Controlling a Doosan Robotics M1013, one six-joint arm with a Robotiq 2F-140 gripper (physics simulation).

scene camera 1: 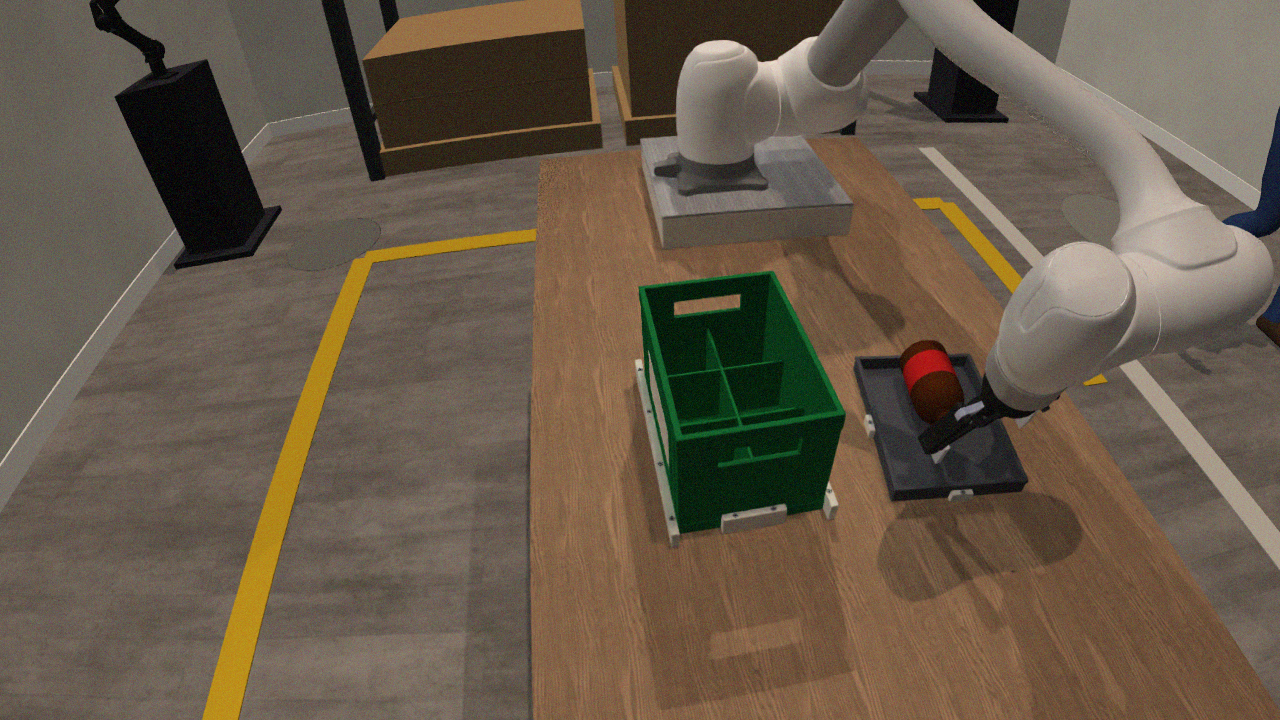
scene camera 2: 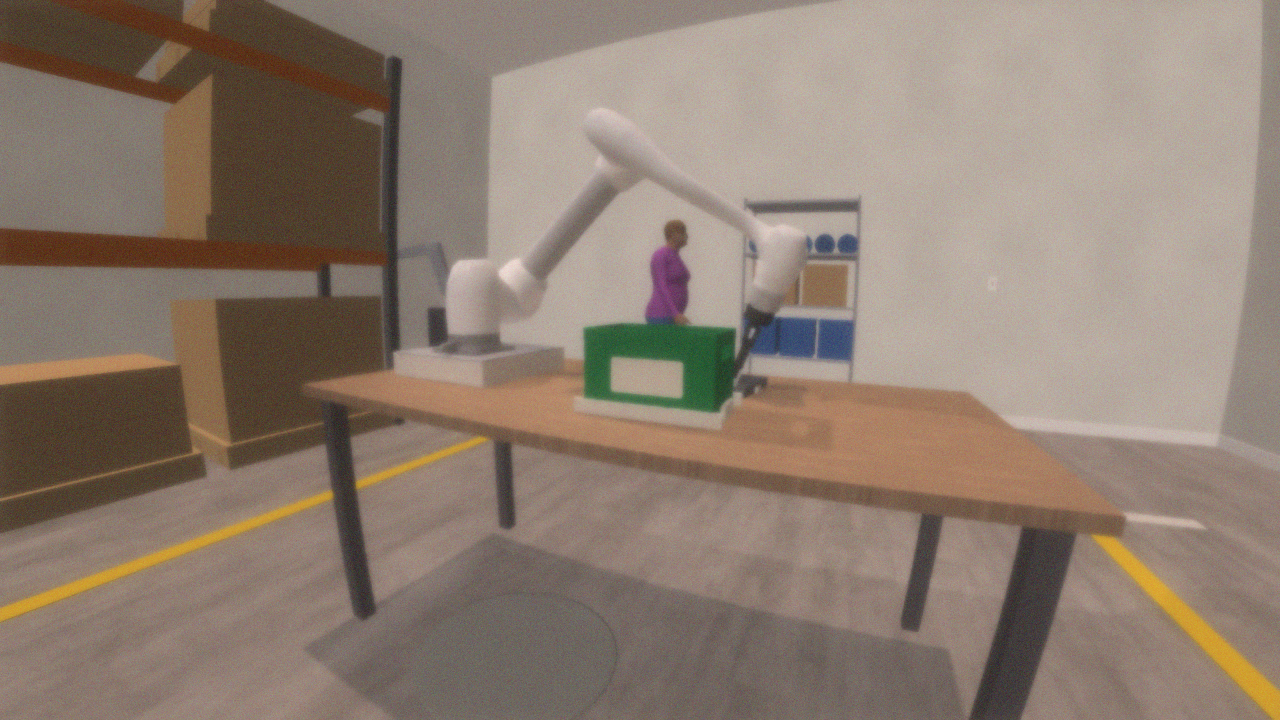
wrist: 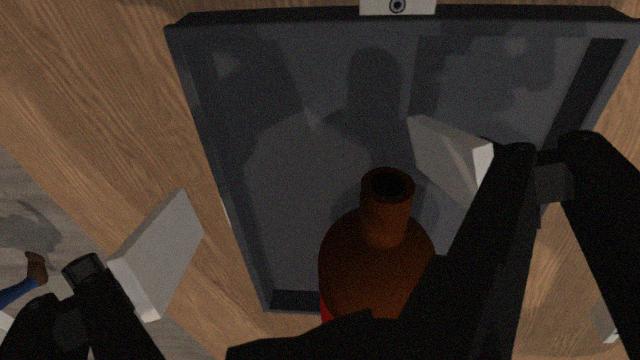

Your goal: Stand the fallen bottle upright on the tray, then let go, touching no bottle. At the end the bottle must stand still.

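Frame: origin at the arm's base, x ahead, y left, z up, level; millimetres.
Seen in the pictures: gripper, fingertip midpoint: (scene camera 1: 976, 436) (wrist: 300, 177); arm's base at its link origin: (scene camera 1: 716, 173) (scene camera 2: 474, 351).
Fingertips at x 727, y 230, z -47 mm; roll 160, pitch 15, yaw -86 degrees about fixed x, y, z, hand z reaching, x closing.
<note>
Pixels of each thing's top centre, then the offset from my fingertips to it. Level surfaces: height alone.
- brown bottle at its top centre: (wrist: 377, 327) (scene camera 1: 943, 376) dz +54, dx -70, dy -36 mm
- dark grey tray at its top centre: (wrist: 378, 230) (scene camera 1: 937, 414) dz +1, dx -49, dy -40 mm
- green divided crate at its top centre: (scene camera 1: 732, 343) (scene camera 2: 662, 327) dz +150, dx -76, dy -341 mm
- wooden table at its surface level: dz -25 mm
The brown bottle (scene camera 1: 930, 385) (wrist: 375, 267) with a red label lies on its side in the dark grey tray (scene camera 1: 957, 490) (wrist: 275, 15). Its base is at the tray's end nearer the robot base. Its neck, hidden behind a finger in scene camera 1, points along the tray in the wrist view. My gripper (scene camera 1: 981, 433) (scene camera 2: 741, 362) (wrist: 300, 177) is open and tilted, low over the tray near the neck end. Its fingers stand wide, one to each side of the neck in the wrist view, with nothing between them. Scene camera 2 does not show the bottle.
A green divided crate (scene camera 1: 753, 479) (scene camera 2: 659, 331) stands beside the tray, held by white brackets (scene camera 1: 753, 518). Both are on the wooden table (scene camera 1: 581, 608) (scene camera 2: 895, 447). The arm's base block (scene camera 1: 756, 225) (scene camera 2: 478, 367) is at the far end. A person (scene camera 2: 668, 277) stands behind the table.
</note>
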